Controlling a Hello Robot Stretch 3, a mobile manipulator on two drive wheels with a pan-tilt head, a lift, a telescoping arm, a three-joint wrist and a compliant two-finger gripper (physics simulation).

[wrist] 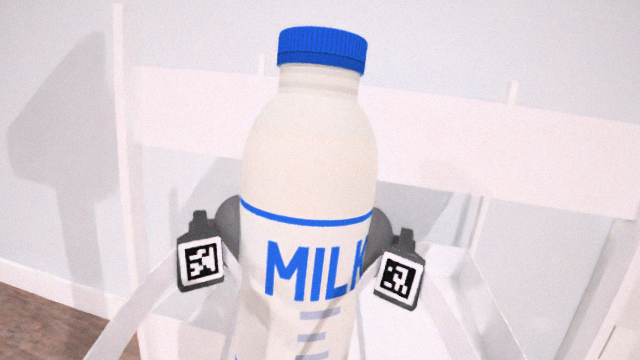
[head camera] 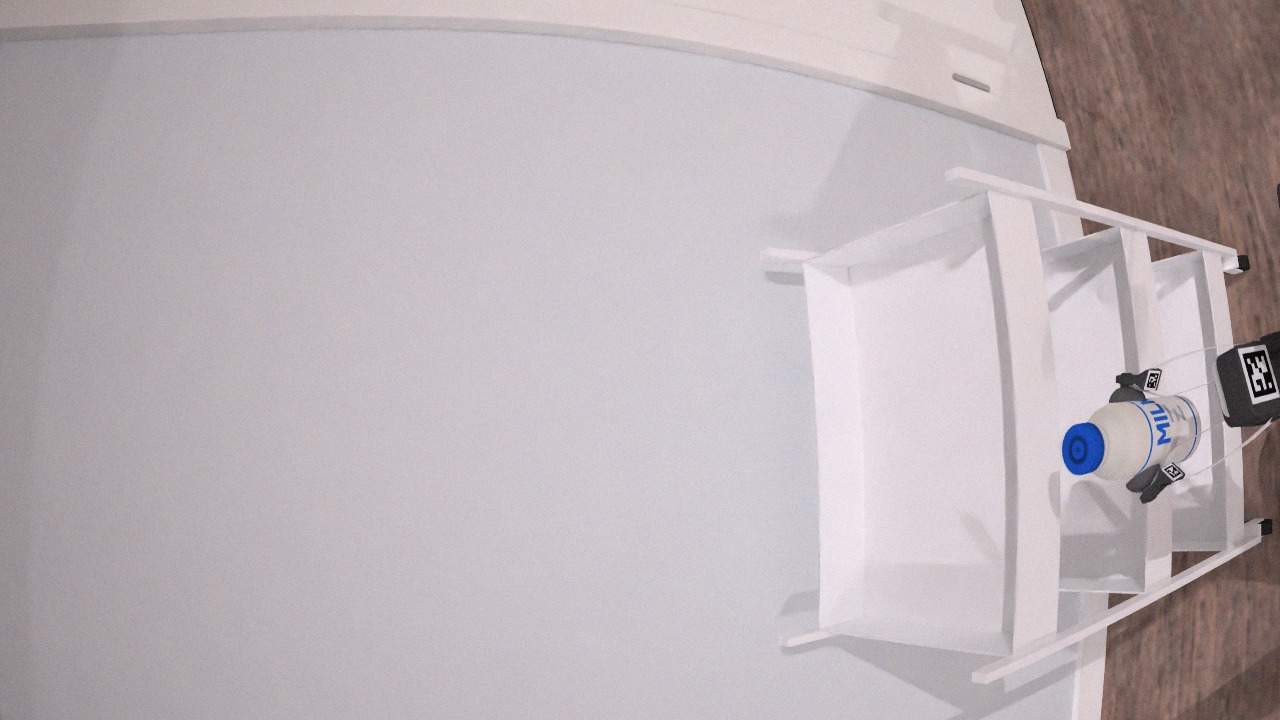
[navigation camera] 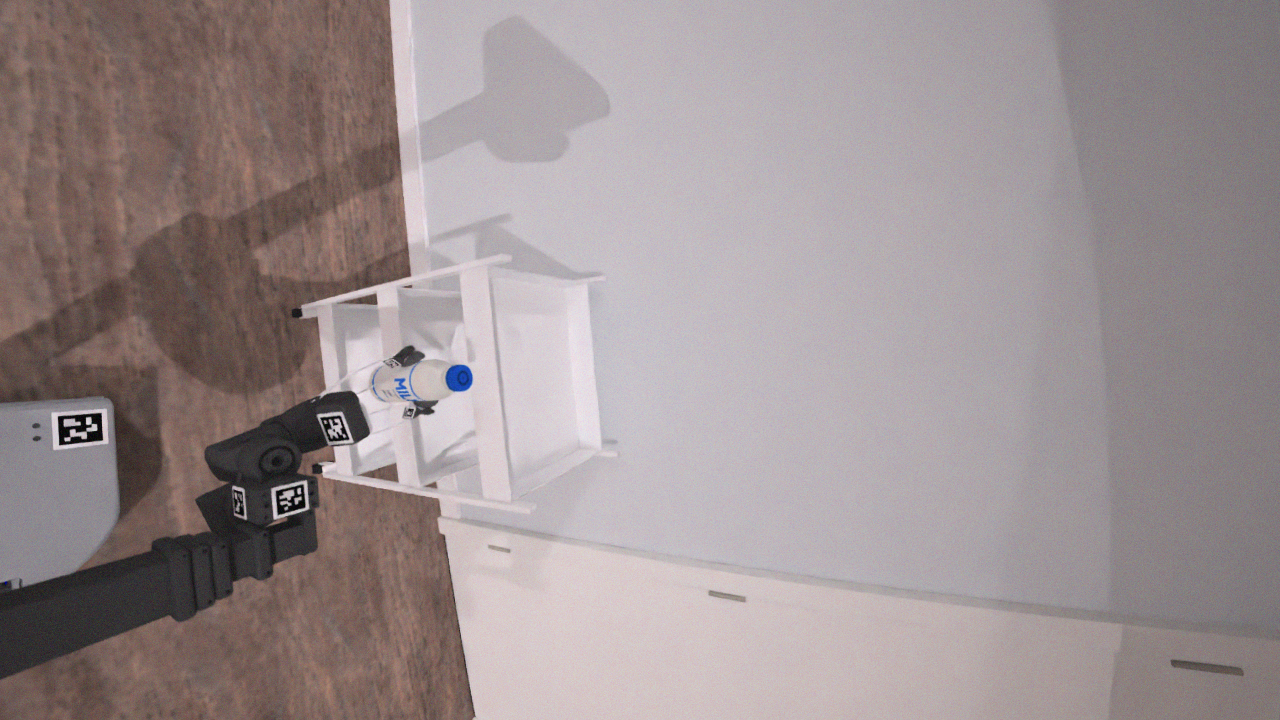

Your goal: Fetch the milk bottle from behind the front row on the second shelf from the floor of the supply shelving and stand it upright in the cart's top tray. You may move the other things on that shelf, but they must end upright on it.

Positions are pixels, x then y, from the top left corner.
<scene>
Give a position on a milk bottle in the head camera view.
1120, 440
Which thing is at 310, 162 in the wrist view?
A milk bottle.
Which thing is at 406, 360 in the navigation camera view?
The gripper.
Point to the gripper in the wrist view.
303, 225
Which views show the gripper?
The wrist view, the head camera view and the navigation camera view: all of them.
</scene>
